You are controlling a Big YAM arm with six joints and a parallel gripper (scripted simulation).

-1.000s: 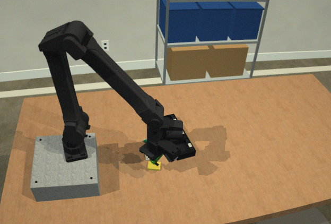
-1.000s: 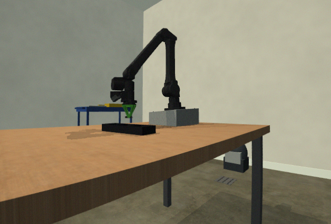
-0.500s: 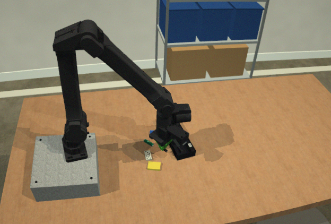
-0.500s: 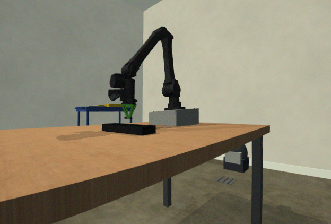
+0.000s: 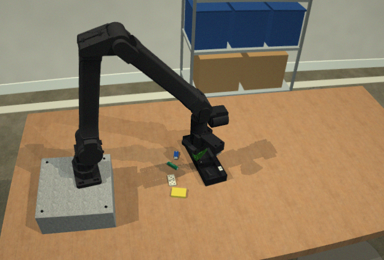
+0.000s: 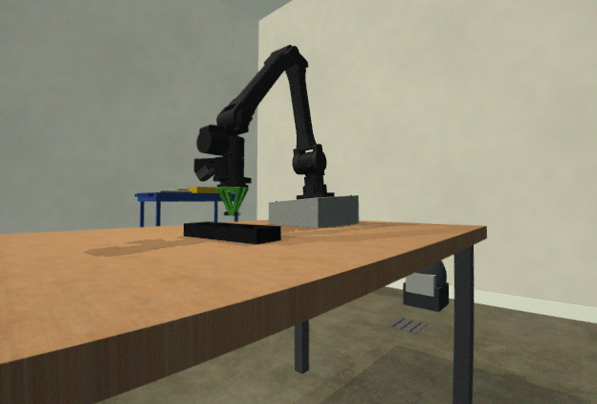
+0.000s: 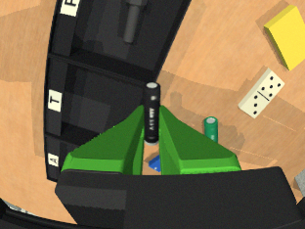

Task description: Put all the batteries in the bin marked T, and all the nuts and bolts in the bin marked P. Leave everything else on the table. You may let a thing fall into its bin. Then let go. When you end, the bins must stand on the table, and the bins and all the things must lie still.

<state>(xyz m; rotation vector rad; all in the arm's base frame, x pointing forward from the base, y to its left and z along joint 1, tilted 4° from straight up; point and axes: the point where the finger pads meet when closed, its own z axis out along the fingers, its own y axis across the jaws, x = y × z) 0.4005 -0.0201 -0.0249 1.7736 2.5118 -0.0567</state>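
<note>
Now: hand 40 mm short of the black tray, 30 mm to the right of it and 50 mm above it. From my hand the other things lie so: dark bolt: 30 mm ahead, 50 mm to the right, 50 mm below; then black battery: right at my hand; then green battery: 80 mm behind, 40 mm to the left, 50 mm below.
</note>
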